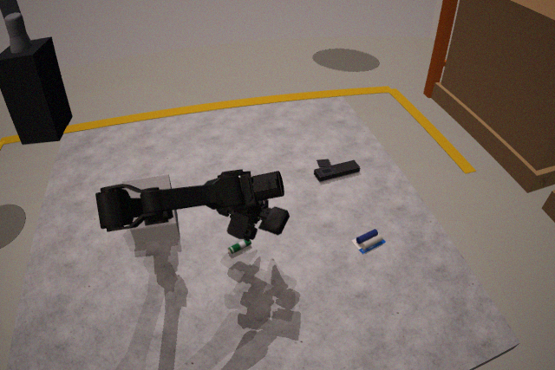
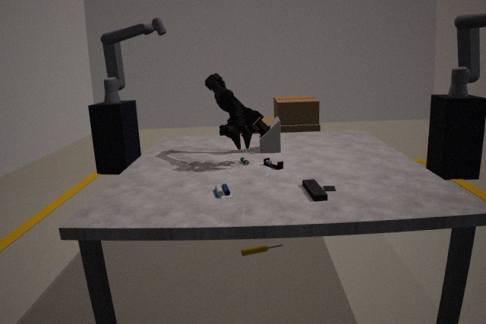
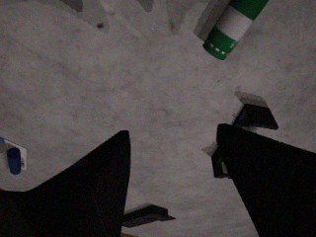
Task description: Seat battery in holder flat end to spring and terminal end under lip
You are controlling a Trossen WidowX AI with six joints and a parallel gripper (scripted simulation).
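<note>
Right now the white battery is 70 mm below my gripper tip, 60 mm behind it and 10 mm to the right of it. Round my gripper tip: yellow screwdriver (360 mm ahead, 270 mm below, 110 mm to the left); blue card (310 mm ahead, 70 mm below, 30 mm to the right).
</note>
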